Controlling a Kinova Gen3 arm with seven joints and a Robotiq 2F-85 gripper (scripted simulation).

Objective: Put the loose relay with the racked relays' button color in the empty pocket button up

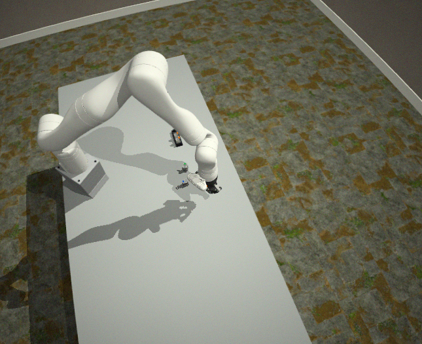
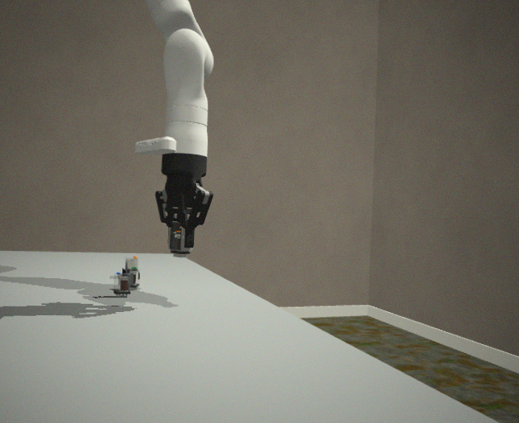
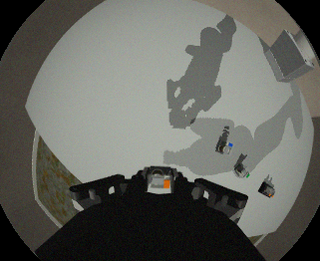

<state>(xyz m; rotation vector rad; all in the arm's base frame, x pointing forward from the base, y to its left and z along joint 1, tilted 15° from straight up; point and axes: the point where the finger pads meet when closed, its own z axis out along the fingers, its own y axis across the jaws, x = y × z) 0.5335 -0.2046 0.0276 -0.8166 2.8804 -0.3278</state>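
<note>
The green-button relay lies 8 cm behind my hand, 18 cm to the left of it and 9 cm below it. Round my hand: blue-button relay 9 cm behind, 10 cm to the left, 9 cm below.
</note>
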